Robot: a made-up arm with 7 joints.
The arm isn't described. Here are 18 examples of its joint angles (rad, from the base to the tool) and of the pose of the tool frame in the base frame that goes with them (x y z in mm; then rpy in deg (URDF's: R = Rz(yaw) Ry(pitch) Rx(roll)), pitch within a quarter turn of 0, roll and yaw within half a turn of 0).
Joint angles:
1: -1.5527 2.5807 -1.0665 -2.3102 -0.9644 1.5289 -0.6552
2: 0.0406 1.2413 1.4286 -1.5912 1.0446 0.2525 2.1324
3: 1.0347 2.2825 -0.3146 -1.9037 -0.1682 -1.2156 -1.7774
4: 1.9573 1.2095 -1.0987 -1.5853 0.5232 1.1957 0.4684
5: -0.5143 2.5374 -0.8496 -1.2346 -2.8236 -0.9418 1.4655
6: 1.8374 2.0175 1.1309 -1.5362 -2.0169 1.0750 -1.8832
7: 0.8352 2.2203 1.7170 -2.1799 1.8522 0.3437 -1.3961
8: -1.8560 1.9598 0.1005 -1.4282 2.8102 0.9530 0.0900
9: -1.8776 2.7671 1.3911 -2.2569 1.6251 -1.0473 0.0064
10: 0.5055 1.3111 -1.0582 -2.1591 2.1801 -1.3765 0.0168
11: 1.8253 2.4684 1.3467 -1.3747 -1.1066 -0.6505 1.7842
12: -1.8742 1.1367 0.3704 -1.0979 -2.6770 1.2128 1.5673
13: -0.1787 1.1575 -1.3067 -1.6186 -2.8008 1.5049 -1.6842
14: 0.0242 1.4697 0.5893 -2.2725 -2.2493 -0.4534 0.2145
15: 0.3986 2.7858 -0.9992 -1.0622 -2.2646 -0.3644 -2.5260
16: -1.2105 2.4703 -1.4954 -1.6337 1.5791 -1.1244 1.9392
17: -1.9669 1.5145 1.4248 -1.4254 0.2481 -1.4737 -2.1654
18: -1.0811 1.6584 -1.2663 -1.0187 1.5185 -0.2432 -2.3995
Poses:
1: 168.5 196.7 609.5 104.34 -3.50 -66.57
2: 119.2 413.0 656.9 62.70 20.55 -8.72
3: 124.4 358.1 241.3 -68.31 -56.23 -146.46
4: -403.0 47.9 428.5 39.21 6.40 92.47
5: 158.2 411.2 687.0 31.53 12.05 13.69
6: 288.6 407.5 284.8 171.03 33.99 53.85
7: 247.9 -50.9 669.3 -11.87 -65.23 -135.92
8: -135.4 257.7 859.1 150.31 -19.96 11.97
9: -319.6 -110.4 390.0 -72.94 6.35 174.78
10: -22.5 86.9 137.6 -140.47 37.13 151.03
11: 453.8 203.2 276.1 -101.13 -18.51 8.27
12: 137.6 209.1 858.2 140.33 70.55 -125.85
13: 167.9 162.8 66.0 123.86 54.34 -37.39
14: 288.3 127.8 563.7 15.13 35.55 -101.49
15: 235.7 392.6 714.2 60.24 -69.89 -67.47
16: 119.4 451.7 526.7 108.87 35.24 21.79
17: -239.4 423.4 629.2 -134.52 -21.52 -61.36
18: 323.0 366.1 433.1 8.17 -20.99 -77.42
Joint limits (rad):
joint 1: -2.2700..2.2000
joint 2: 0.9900..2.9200
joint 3: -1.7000..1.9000
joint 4: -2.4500..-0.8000
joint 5: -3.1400..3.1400
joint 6: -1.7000..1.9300
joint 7: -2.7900..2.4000
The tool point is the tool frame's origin. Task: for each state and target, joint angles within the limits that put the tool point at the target. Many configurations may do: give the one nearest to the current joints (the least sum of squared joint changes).
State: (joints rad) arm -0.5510 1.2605 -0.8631 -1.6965 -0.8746 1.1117 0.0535
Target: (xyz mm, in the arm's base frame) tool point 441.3 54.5 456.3
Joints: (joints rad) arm -0.9333 1.0914 -0.6115 -1.4483 -0.8830 1.1947 -0.0079
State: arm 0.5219 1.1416 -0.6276 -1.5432 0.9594 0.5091 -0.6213
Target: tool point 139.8 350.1 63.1
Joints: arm 0.1668 0.9900 -0.6053 -0.8032 1.0826 1.0973 -0.4851
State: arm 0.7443 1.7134 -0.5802 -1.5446 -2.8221 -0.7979 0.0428
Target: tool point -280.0 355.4 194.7
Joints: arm 1.0585 1.0906 -0.5267 -0.8000 -2.9417 -0.2049 -0.0112
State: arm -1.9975 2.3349 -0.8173 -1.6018 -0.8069 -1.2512 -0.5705
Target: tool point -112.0 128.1 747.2
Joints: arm -2.1788 2.2961 -0.4180 -2.0553 -0.8074 -1.2530 -0.5035
